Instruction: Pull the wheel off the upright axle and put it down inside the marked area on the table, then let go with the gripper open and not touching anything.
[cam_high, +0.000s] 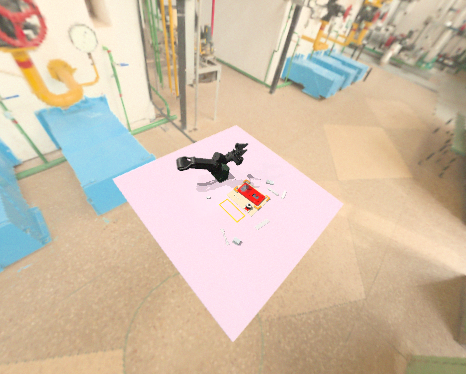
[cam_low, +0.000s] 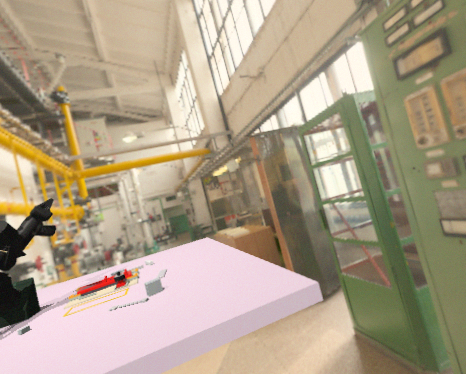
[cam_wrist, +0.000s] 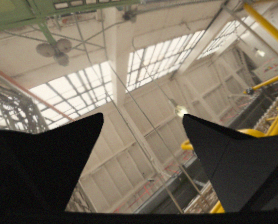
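Right now the dark wheel is 360 mm below my gripper tip, 200 mm ahead of it and 90 mm to the right of it. Also, from my gripper tip: beige baseplate: 390 mm below, 140 mm ahead.
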